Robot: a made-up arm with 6 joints. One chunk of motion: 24 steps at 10 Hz.
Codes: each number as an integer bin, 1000 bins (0 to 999) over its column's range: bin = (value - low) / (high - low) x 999, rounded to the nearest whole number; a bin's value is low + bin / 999 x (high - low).
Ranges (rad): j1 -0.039..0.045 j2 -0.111..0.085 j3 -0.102..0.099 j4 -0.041..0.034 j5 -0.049..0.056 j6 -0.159..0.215
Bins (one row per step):
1: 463 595 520 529 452 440
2: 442 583 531 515 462 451
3: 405 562 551 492 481 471
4: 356 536 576 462 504 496
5: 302 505 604 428 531 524
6: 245 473 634 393 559 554
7: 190 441 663 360 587 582
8: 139 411 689 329 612 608
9: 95 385 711 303 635 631
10: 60 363 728 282 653 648
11: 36 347 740 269 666 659
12: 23 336 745 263 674 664
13: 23 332 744 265 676 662
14: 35 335 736 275 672 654
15: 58 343 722 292 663 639
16: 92 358 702 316 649 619
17: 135 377 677 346 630 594
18: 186 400 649 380 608 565
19: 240 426 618 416 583 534
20: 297 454 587 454 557 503
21: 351 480 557 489 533 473
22: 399 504 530 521 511 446
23: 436 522 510 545 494 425
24: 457 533 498 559 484 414
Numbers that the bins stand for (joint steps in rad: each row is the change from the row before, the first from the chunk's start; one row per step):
1: -0.00007 0.00574 0.00262 -0.00129 -0.00149 0.00572
2: -0.00183 0.00338 0.00484 -0.00234 -0.00044 0.00984
3: -0.00495 -0.00074 0.00886 -0.00406 0.00156 0.01733
4: -0.00907 -0.00584 0.01389 -0.00632 0.00397 0.02669
5: -0.01361 -0.01192 0.01953 -0.00887 0.00681 0.03717
6: -0.01840 -0.01820 0.02556 -0.01150 0.00975 0.04840
7: -0.02302 -0.02448 0.03140 -0.01397 0.01270 0.05889
8: -0.02731 -0.03036 0.03663 -0.01630 0.01532 0.06862
9: -0.03101 -0.03546 0.04105 -0.01825 0.01774 0.07723
10: -0.03395 -0.03978 0.04447 -0.01983 0.01963 0.08359
11: -0.03597 -0.04292 0.04689 -0.02080 0.02100 0.08771
12: -0.03707 -0.04508 0.04789 -0.02126 0.02184 0.08958
13: -0.03707 -0.04586 0.04769 -0.02111 0.02205 0.08884
14: -0.03606 -0.04527 0.04608 -0.02035 0.02163 0.08584
15: -0.03412 -0.04370 0.04327 -0.01908 0.02068 0.08023
16: -0.03126 -0.04076 0.03924 -0.01728 0.01921 0.07274
17: -0.02765 -0.03703 0.03421 -0.01502 0.01722 0.06338
18: -0.02336 -0.03252 0.02858 -0.01247 0.01490 0.05252
19: -0.01882 -0.02742 0.02234 -0.00977 0.01228 0.04092
20: -0.01403 -0.02193 0.01611 -0.00692 0.00954 0.02931
21: -0.00949 -0.01683 0.01007 -0.00429 0.00702 0.01808
22: -0.00545 -0.01212 0.00464 -0.00189 0.00471 0.00797
23: -0.00234 -0.00859 0.00061 -0.00008 0.00292 0.00011
24: -0.00057 -0.00643 -0.00180 0.00097 0.00187 -0.00401

